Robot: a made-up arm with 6 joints.
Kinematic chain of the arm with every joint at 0, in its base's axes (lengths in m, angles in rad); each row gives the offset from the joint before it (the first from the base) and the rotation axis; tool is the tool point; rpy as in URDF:
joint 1: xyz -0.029 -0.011 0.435 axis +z
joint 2: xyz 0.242 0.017 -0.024 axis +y
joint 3: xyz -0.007 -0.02 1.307 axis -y
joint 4: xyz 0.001 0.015 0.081 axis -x
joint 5: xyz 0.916 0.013 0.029 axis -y
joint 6: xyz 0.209 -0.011 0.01 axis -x
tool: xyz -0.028 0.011 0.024 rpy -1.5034 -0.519 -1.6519
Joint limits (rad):
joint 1: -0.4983..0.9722
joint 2: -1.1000..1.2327
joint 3: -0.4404..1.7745
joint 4: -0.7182..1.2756
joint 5: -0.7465..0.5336
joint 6: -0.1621..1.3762
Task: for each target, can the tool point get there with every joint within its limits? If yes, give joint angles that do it. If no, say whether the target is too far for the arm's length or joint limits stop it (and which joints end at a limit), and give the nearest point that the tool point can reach.
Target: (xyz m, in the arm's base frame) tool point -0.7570 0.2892 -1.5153
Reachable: no: joint limits stop it (at a limit: joint 1, joint 2, joint 3, joint 5) | nearest point 0.6926 1.1455 -0.1961 | short by 2.139 m
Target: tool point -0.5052 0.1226 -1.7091
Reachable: no: joint limits stop it (at a limit: joint 1, joint 2, joint 3, joint 5) | nearest point 0.7080 1.1368 -0.2048 | short by 2.183 m
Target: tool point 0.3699 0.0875 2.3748
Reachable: yes | joints 0.0943 -0.4627 0.1865 0.2882 0.2773 0.2466
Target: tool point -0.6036 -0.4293 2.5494
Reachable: yes | joints 0.7085 -0.6275 0.9457 0.2066 0.2704 0.5584
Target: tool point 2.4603 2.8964 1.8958
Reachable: no: too far | nearest point 1.5796 1.8678 1.3351 | short by 1.466 m
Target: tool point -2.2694 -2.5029 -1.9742
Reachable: no: too far | nearest point -1.3694 -1.5019 1.0514 | short by 3.312 m
